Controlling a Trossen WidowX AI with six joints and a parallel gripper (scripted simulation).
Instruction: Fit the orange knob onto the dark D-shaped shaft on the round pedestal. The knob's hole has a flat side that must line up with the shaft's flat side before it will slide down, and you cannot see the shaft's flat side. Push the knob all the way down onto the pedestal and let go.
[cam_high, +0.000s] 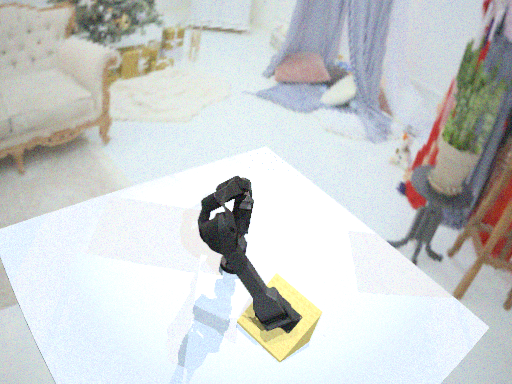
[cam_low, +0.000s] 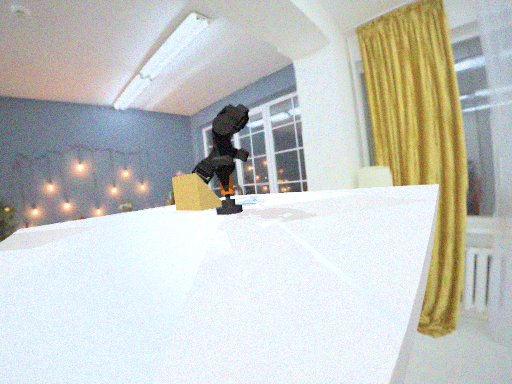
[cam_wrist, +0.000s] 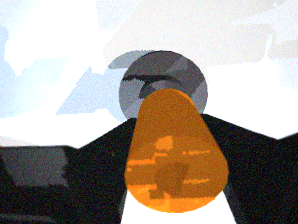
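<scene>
My gripper tip is 20 mm below the orange knob. Also, from my gripper tip: pedestal 40 mm below.
</scene>
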